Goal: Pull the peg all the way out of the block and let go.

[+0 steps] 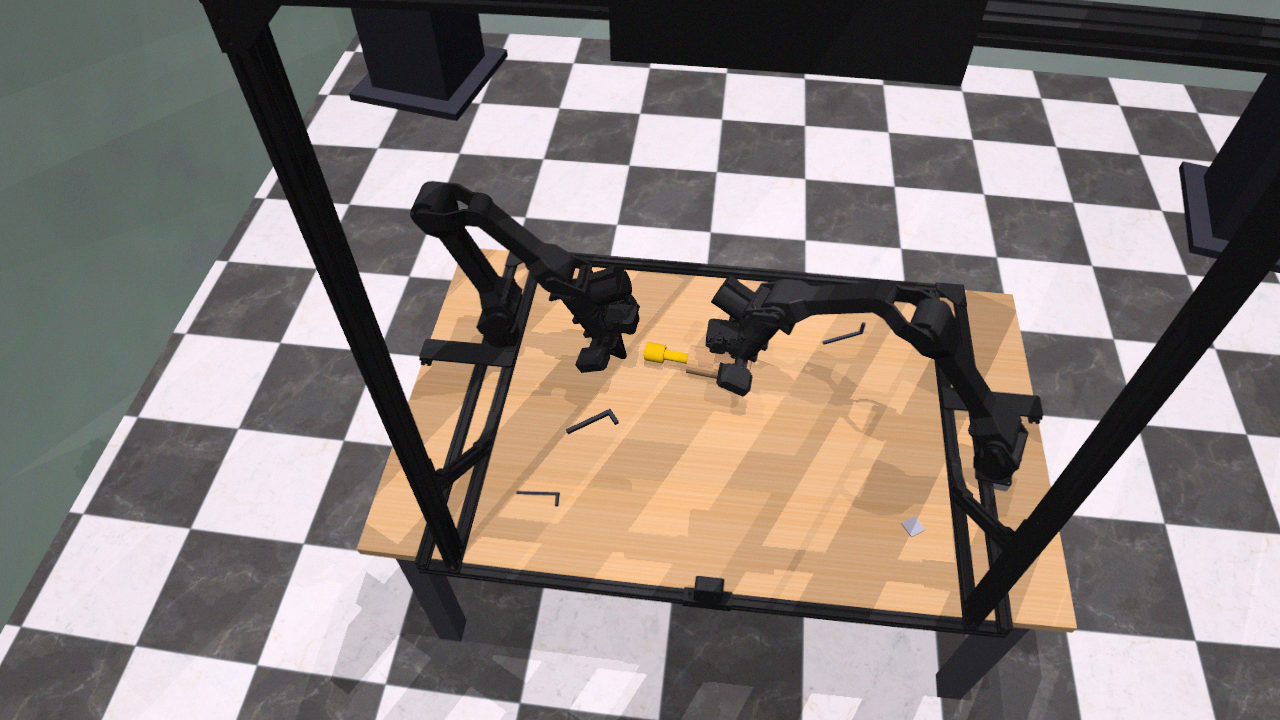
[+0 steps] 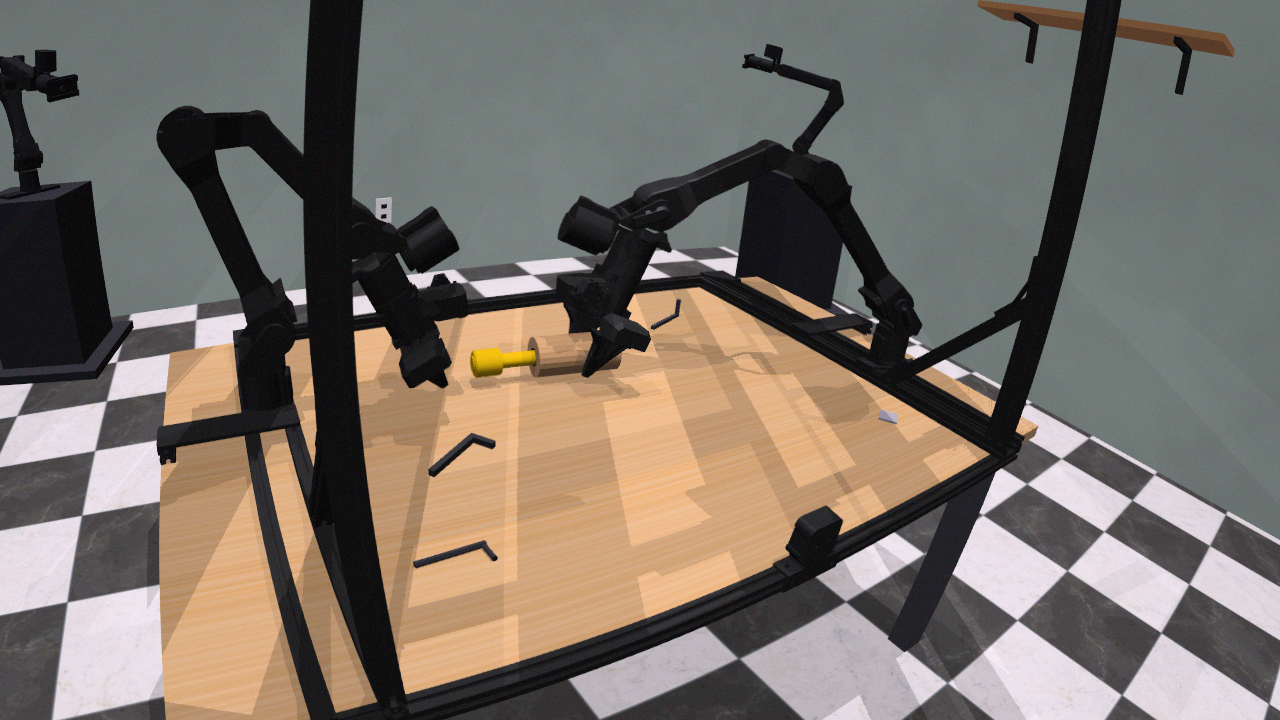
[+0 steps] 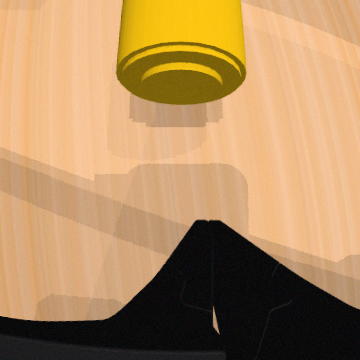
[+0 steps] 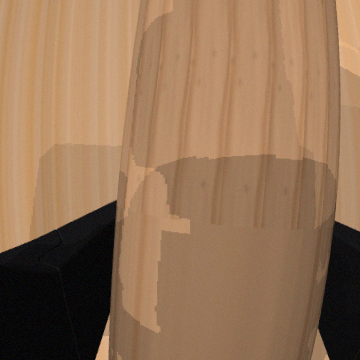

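Seen in the pictures: left gripper, between the fingertips: (image 1: 624, 357) (image 2: 444, 385) (image 3: 205, 231); right gripper, between the fingertips: (image 1: 720, 372) (image 2: 576, 367) (image 4: 210, 214); left arm's base, origin of its link: (image 1: 501, 338) (image 2: 267, 404); right arm's base, origin of its link: (image 1: 993, 467) (image 2: 886, 358).
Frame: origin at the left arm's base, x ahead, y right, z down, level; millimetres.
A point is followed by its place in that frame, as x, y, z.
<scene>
The yellow peg (image 1: 655, 352) @(316, -36, -27) (image 2: 487, 361) @(310, -31, -22) (image 3: 182, 30) @(298, -46, -31) points its thick head to the left; its thinner shaft runs to the left end of the block, and how deep it sits is hidden. The wooden cylindrical block (image 1: 700, 368) @(410, -26, -25) (image 2: 559, 355) @(410, -26, -25) (image 4: 225, 125) @(426, -47, -41) lies on its side. My right gripper (image 2: 580, 358) @(446, -53, 9) (image 4: 210, 214) @(446, -53, 9) is shut on the block, one finger on each side of it. My left gripper (image 2: 441, 383) @(251, -35, 11) (image 3: 205, 231) @(251, -35, 11) is shut and empty, its fingertips together, a short way left of the peg's head and apart from it.
Black L-shaped keys (image 1: 590, 422) @(238, 131, 14) (image 1: 538, 493) @(199, 304, 14) (image 1: 844, 334) @(666, -224, 12) (image 2: 460, 452) @(244, 125, 16) (image 2: 456, 553) @(203, 303, 15) lie on the table. A small grey piece (image 1: 912, 526) @(849, 173, 17) (image 2: 887, 416) @(848, 173, 16) lies at the front right. A black box (image 1: 708, 589) @(538, 411, -35) (image 2: 815, 532) @(521, 416, -32) stands on the front frame rail.
</scene>
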